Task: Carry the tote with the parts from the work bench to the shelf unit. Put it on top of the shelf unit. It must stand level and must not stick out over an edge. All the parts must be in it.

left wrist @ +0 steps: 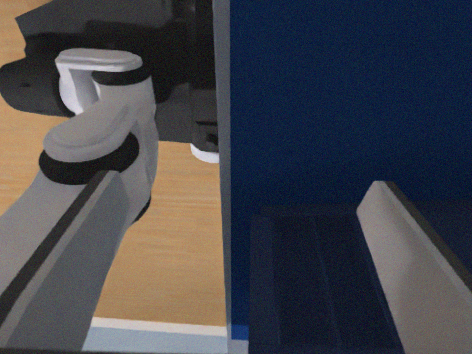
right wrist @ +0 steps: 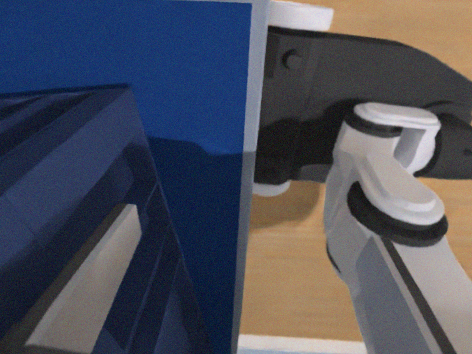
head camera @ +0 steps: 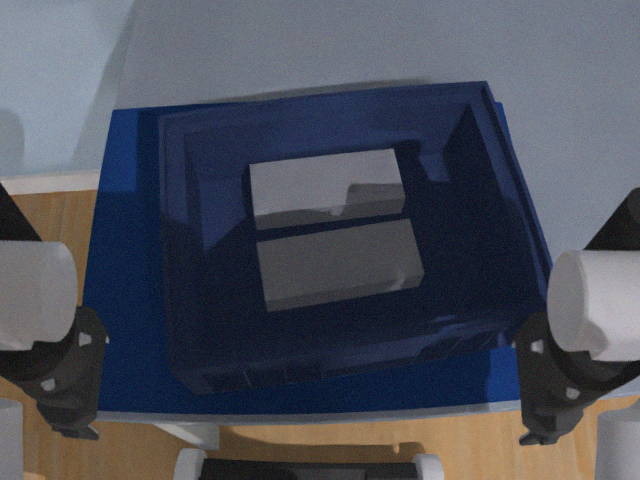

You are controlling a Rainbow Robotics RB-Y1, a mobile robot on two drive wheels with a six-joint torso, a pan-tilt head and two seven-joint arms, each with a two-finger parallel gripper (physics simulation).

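Frame: origin at the robot's base, x ahead, y left, z up, level; millimetres.
Where they show: left gripper, fingertip midpoint: [left wrist: 246, 191] [head camera: 95, 386]; right gripper, fingertip midpoint: [right wrist: 249, 234] [head camera: 524, 391].
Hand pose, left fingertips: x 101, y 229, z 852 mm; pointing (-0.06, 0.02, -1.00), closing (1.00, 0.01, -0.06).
Observation:
Each offset is from my left fingertips to the top centre of the thing. Level surfaces: height alone.
The dark blue tote @(dx +193, dy -269, dz +60 mm) [head camera: 173, 258] [left wrist: 305, 280] [right wrist: 65, 145] stands on the blue-topped work bench @(dz -87 mm) [head camera: 126, 258] [left wrist: 325, 100] [right wrist: 200, 65], turned slightly against the bench edges. Two grey block-shaped parts, a rear one @(dx +274, dy -244, dz -30 mm) [head camera: 320, 186] and a front one @(dx +170, dy -261, dz -30 mm) [head camera: 336, 268], lie side by side in it. My left gripper [head camera: 77, 382] [left wrist: 246, 191] is open and empty, left of the tote's near left corner. My right gripper [head camera: 545, 387] [right wrist: 249, 234] is open and empty at the near right corner; one finger overlaps the tote in the right wrist view. Contact cannot be told. The shelf unit cannot be made out.
The bench's grey front edge [head camera: 310, 418] [left wrist: 223, 200] [right wrist: 247, 200] runs between the fingers in both wrist views. My dark base [head camera: 310, 470] [left wrist: 175, 110] [right wrist: 310, 100] is close to the bench. Wooden floor @(dz -851 mm) [head camera: 310, 439] shows below the bench edge. A grey surface @(dz -89 mm) [head camera: 310, 46] lies behind the tote.

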